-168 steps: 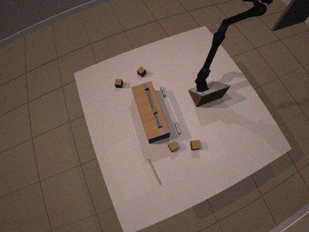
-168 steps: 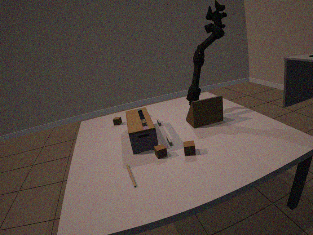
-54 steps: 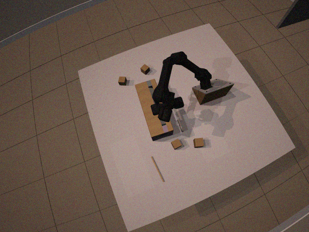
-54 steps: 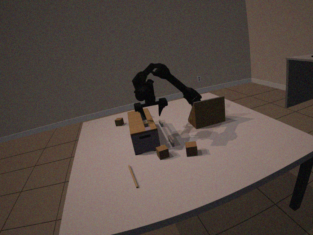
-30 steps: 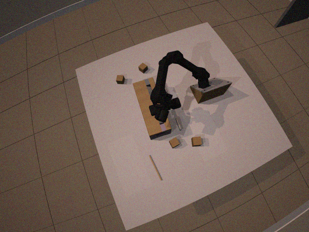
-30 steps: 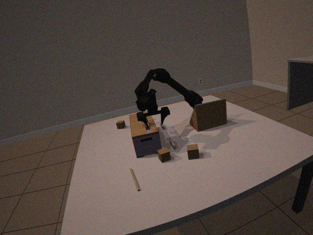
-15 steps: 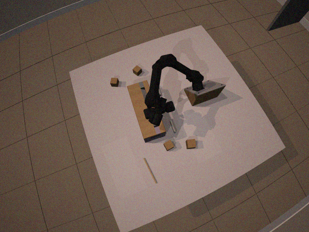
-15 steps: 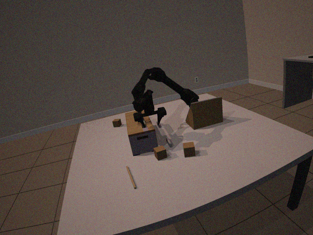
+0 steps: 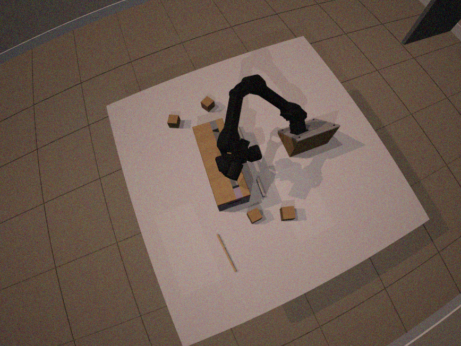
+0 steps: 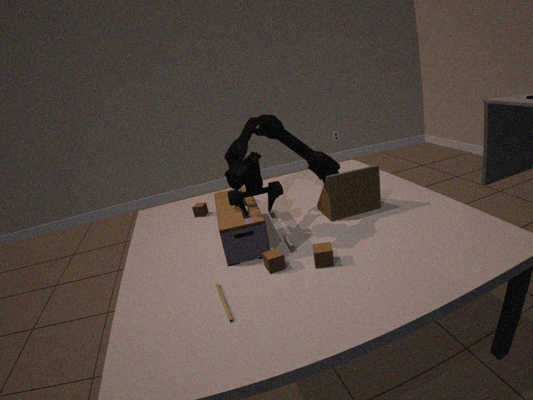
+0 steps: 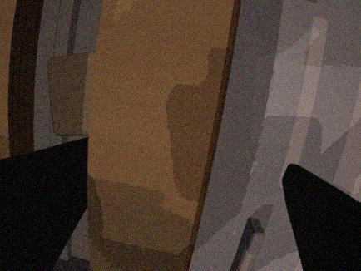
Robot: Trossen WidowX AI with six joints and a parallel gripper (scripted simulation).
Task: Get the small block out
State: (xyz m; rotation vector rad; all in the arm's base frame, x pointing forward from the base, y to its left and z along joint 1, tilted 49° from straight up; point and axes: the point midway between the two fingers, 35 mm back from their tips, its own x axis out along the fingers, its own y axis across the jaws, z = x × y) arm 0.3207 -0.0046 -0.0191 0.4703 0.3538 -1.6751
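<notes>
Right now the long box is 30 mm to the right of my gripper tip, 30 mm below it and 30 mm ahead of it. From my gripper tip the other things lie so: thin wooden stick: 330 mm to the left, 210 mm ahead, 80 mm below.
</notes>
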